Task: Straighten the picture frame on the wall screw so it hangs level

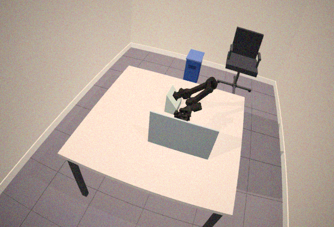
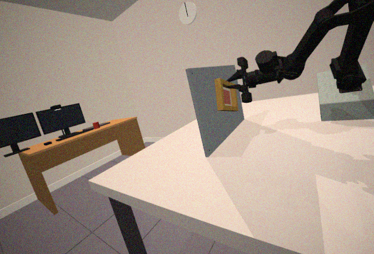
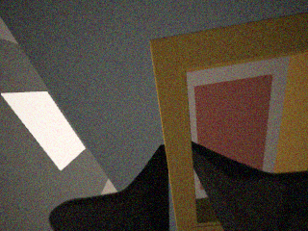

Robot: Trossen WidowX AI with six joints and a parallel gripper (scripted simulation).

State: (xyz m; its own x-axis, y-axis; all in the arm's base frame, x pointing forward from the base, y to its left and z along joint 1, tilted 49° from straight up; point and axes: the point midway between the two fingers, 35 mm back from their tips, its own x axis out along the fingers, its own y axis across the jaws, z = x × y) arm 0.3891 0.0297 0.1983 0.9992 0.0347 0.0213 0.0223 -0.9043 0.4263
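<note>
My gripper tip is 5 cm above the picture frame and 2 cm to the right of it. Round my gripper tip: grey wall panel 7 cm below, 2 cm ahead, 1 cm to the left.
</note>
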